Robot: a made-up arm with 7 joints. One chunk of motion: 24 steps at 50 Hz.
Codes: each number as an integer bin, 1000 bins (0 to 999) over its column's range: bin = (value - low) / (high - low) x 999, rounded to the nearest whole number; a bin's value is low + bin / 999 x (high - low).
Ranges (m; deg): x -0.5..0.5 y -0.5..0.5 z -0.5..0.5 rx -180..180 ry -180..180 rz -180..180
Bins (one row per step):
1: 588 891 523 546 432 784
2: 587 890 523 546 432 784
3: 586 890 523 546 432 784
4: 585 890 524 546 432 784
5: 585 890 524 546 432 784
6: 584 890 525 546 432 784
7: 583 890 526 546 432 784
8: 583 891 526 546 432 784
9: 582 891 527 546 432 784
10: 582 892 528 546 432 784
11: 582 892 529 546 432 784
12: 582 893 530 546 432 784
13: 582 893 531 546 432 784
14: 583 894 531 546 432 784
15: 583 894 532 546 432 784
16: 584 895 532 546 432 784
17: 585 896 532 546 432 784
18: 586 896 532 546 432 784
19: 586 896 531 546 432 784
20: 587 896 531 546 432 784
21: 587 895 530 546 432 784
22: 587 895 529 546 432 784
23: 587 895 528 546 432 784
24: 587 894 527 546 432 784
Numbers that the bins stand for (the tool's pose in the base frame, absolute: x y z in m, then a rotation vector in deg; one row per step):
1: 0.0886 0.3919 0.0235 16.76 -24.32 102.52
2: 0.0876 0.3909 0.0235 16.76 -24.32 102.52
3: 0.0866 0.3909 0.0235 16.76 -24.32 102.52
4: 0.0856 0.3909 0.0245 16.76 -24.32 102.52
5: 0.0856 0.3909 0.0245 16.76 -24.32 102.52
6: 0.0846 0.3909 0.0255 16.76 -24.32 102.52
7: 0.0836 0.3909 0.0265 16.76 -24.32 102.52
8: 0.0836 0.3919 0.0265 16.76 -24.32 102.52
9: 0.0826 0.3919 0.0275 16.76 -24.32 102.52
10: 0.0826 0.3929 0.0285 16.76 -24.32 102.52
11: 0.0826 0.3929 0.0295 16.76 -24.32 102.52
12: 0.0826 0.3939 0.0305 16.76 -24.32 102.52
13: 0.0826 0.3939 0.0315 16.76 -24.32 102.52
14: 0.0836 0.3949 0.0315 16.76 -24.32 102.52
15: 0.0836 0.3949 0.0325 16.76 -24.32 102.52
16: 0.0846 0.3959 0.0325 16.76 -24.32 102.52
17: 0.0856 0.3969 0.0325 16.76 -24.32 102.52
18: 0.0866 0.3969 0.0325 16.76 -24.32 102.52
19: 0.0866 0.3969 0.0315 16.76 -24.32 102.52
20: 0.0876 0.3969 0.0315 16.76 -24.32 102.52
21: 0.0876 0.3959 0.0305 16.76 -24.32 102.52
22: 0.0876 0.3959 0.0295 16.76 -24.32 102.52
23: 0.0876 0.3959 0.0285 16.76 -24.32 102.52
24: 0.0876 0.3949 0.0275 16.76 -24.32 102.52

